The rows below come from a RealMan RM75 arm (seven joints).
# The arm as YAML. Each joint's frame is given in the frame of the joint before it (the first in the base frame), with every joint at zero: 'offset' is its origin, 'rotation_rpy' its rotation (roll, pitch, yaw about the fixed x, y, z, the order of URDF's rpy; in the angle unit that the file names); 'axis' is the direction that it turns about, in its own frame. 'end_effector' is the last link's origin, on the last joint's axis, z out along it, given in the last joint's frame.
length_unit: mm
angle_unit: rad
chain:
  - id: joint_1
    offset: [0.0, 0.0, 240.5]
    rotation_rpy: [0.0, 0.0, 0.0]
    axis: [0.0, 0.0, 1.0]
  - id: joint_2
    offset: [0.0, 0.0, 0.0]
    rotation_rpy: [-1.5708, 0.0, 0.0]
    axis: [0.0, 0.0, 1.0]
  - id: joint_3
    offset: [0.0, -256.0, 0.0]
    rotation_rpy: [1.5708, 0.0, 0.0]
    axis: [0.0, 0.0, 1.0]
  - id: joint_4
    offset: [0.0, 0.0, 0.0]
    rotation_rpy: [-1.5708, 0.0, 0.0]
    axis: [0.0, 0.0, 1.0]
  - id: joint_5
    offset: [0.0, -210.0, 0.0]
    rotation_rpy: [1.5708, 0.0, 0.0]
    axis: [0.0, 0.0, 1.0]
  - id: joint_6
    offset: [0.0, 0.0, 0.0]
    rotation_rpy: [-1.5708, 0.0, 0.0]
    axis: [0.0, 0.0, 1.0]
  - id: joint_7
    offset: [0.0, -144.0, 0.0]
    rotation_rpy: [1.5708, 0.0, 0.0]
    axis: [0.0, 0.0, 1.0]
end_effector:
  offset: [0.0, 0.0, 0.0]
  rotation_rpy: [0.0, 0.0, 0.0]
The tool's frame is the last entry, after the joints.
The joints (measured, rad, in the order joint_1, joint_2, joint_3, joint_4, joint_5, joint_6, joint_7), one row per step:
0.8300 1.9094 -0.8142 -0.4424 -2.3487 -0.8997 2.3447
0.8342 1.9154 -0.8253 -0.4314 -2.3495 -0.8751 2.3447
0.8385 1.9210 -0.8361 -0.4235 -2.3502 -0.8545 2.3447
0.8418 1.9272 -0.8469 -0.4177 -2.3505 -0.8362 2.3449
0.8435 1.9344 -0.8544 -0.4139 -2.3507 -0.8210 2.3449
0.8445 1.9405 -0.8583 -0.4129 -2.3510 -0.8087 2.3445
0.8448 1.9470 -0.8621 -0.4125 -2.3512 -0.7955 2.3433
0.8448 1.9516 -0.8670 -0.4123 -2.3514 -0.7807 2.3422
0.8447 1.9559 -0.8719 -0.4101 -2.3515 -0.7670 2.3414
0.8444 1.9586 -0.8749 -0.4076 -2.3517 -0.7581 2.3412
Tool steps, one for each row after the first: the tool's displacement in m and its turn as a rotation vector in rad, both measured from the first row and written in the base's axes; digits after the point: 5 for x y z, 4 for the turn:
0.00019 0.00056 -0.00436 0.0032 -0.0115 -0.0004
-0.00030 0.00127 -0.00812 0.0055 -0.0223 0.0016
-0.00093 0.00170 -0.01192 0.0069 -0.0319 0.0042
-0.00145 0.00163 -0.01578 0.0081 -0.0378 0.0058
-0.00207 0.00183 -0.01842 0.0115 -0.0417 0.0077
-0.00252 0.00196 -0.02104 0.0157 -0.0462 0.0100
-0.00255 0.00246 -0.02256 0.0223 -0.0533 0.0124
-0.00222 0.00253 -0.02443 0.0269 -0.0594 0.0132
-0.00171 0.00232 -0.02580 0.0293 -0.0631 0.0124

